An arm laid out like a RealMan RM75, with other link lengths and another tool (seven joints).
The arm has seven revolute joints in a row. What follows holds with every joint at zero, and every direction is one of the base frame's.
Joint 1 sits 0.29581 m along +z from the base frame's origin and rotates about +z.
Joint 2 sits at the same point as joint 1 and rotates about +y.
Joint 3 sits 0.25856 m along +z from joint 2 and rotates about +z.
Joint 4 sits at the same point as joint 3 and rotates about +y.
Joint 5 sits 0.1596 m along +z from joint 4 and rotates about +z.
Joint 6 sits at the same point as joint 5 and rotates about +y.
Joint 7 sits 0.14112 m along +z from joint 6 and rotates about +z.
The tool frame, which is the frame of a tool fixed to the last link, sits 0.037 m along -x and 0.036 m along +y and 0.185 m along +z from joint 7; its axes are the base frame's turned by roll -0.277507, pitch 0 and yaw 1.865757 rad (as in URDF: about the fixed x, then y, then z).
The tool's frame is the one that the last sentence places.
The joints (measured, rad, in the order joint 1, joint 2, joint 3, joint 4, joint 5, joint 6, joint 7), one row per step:
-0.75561, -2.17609, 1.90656, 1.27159, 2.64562, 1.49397, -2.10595
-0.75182, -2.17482, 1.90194, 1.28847, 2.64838, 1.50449, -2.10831
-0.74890, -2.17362, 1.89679, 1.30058, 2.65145, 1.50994, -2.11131
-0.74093, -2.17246, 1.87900, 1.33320, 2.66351, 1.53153, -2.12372
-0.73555, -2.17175, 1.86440, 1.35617, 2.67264, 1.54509, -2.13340
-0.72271, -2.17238, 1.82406, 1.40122, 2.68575, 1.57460, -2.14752
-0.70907, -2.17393, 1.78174, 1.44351, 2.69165, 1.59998, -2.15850
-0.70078, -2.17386, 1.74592, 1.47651, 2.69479, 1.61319, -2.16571
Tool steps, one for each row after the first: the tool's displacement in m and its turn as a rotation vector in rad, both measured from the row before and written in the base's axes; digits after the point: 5 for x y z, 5 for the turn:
0.00151, 0.00054, 0.00150, 0.00389, -0.00270, -0.00110
0.00132, 0.00130, 0.00103, 0.00668, -0.00358, 0.00010
0.00272, 0.00240, 0.00376, 0.02054, -0.00604, 0.00796
0.00228, 0.00248, 0.00261, 0.01792, -0.00615, 0.00652
0.00536, 0.00350, 0.00467, 0.03487, -0.02018, 0.02136
0.00613, 0.00255, 0.00342, 0.03216, -0.02698, 0.02355
0.00617, 0.00490, 0.00275, 0.03063, -0.02603, 0.01375

